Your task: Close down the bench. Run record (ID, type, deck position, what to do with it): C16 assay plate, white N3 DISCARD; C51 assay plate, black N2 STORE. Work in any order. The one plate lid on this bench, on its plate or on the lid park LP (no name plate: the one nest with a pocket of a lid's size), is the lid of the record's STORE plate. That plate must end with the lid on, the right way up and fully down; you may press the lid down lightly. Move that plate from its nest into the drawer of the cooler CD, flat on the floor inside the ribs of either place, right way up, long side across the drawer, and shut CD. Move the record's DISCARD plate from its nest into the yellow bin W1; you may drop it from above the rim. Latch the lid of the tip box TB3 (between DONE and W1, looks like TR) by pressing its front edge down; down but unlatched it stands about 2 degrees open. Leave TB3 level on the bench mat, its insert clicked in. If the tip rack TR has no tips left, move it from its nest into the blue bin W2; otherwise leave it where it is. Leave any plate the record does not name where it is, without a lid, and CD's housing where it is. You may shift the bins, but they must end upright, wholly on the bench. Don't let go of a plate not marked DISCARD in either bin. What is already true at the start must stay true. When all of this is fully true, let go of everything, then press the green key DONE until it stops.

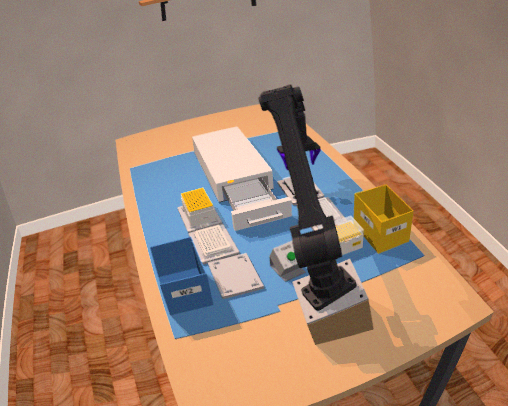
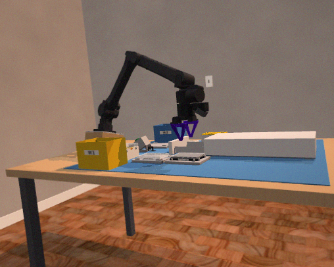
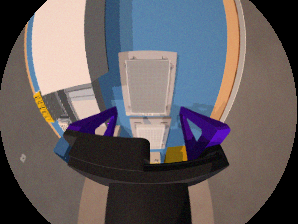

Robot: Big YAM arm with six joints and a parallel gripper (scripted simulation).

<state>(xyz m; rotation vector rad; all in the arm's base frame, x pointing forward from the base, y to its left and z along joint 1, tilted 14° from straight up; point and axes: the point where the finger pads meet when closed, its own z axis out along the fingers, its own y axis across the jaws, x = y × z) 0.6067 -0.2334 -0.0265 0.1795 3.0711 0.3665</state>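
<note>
Right now my hand is 8 cm above the plate lid. Also, from my hand: cooler CD 13 cm ahead, 18 cm to the left, 7 cm below; cooler drawer 19 cm to the left, 8 cm below; black plate 9 cm below.
</note>
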